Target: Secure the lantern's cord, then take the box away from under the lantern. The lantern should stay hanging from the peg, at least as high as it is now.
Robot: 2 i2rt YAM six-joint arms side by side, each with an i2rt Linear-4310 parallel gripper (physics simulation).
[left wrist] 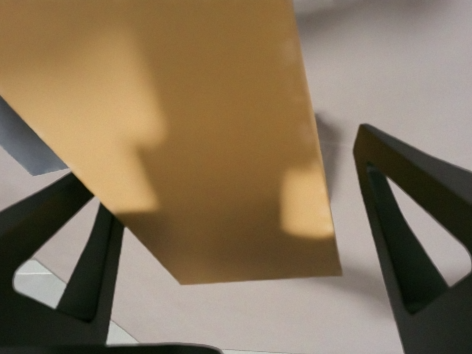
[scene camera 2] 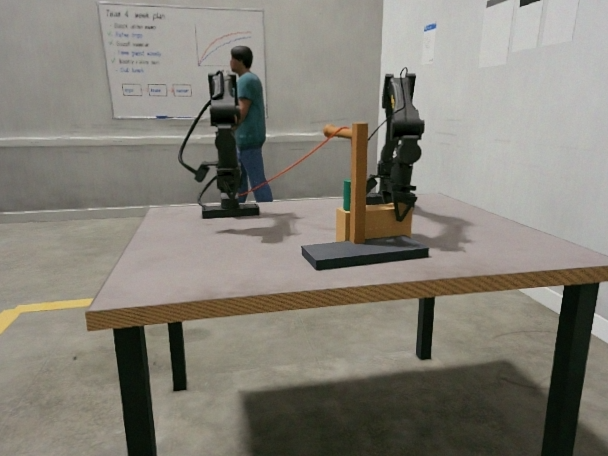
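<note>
The green lantern is upright over the left end of the tan box, partly hidden by the post. The wooden peg sticks out left from the top of the post. The orange cord runs over the peg and down left to my right gripper, which is shut on it. My left gripper is open at the box's right end, its fingers on either side of the box. The box hides one fingertip in the left wrist view; a gap shows beside the other.
The post stands on a dark base plate in front of the box. The table's front edge is nearer the camera. A person stands behind the right arm, before a whiteboard.
</note>
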